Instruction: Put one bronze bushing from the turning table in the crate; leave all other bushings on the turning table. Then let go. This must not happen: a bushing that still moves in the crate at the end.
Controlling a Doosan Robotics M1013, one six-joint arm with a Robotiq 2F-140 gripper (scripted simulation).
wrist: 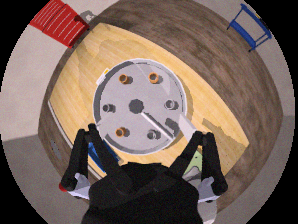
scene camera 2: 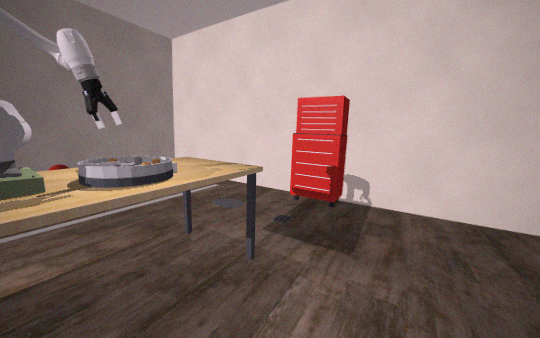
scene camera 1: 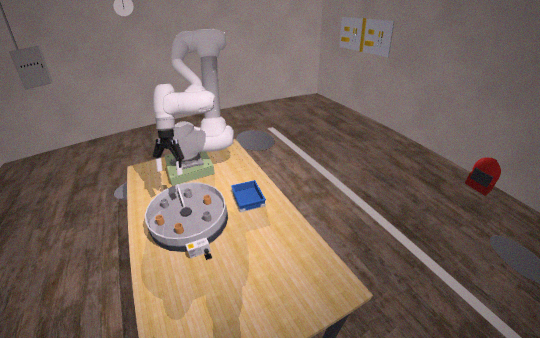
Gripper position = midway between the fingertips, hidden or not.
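Note:
Gripper (scene camera 2: 111, 126), also in the wrist view (wrist: 146, 118). Round grey turning table (scene camera 1: 191, 218), also in the wrist view (wrist: 139, 95). Blue crate (scene camera 1: 249, 196).

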